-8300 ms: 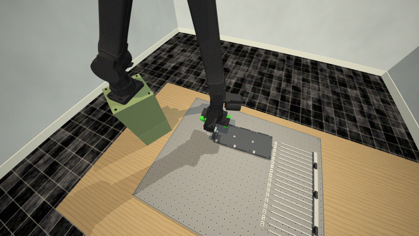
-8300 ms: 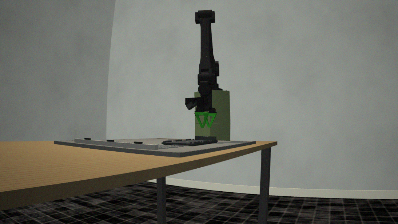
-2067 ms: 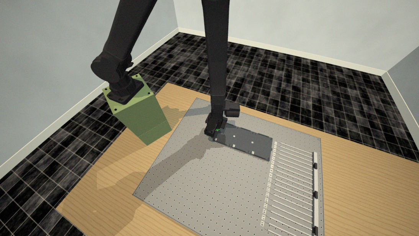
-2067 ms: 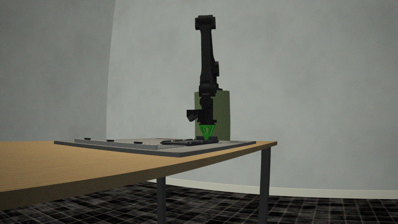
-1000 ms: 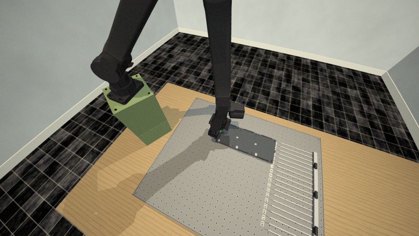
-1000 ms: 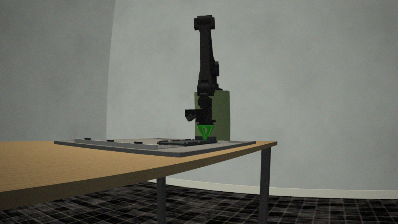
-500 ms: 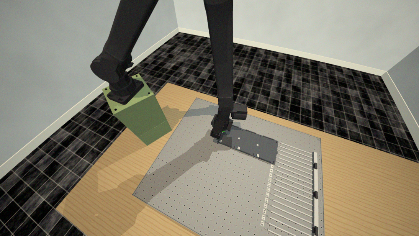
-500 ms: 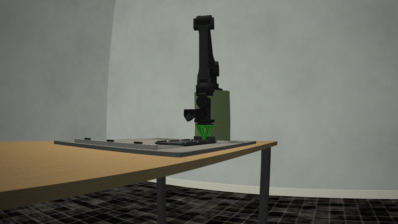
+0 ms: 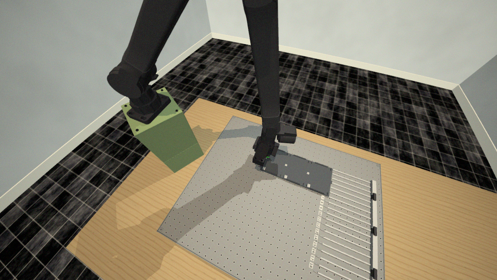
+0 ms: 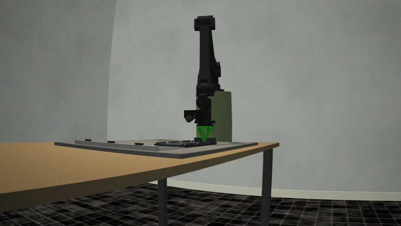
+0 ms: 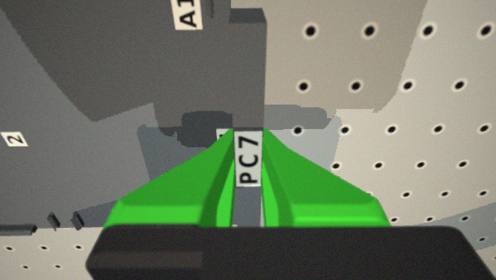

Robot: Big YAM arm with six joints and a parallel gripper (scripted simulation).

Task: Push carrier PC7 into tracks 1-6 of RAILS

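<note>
Right now my hand is 16 cm short of the carrier PC7.
</note>
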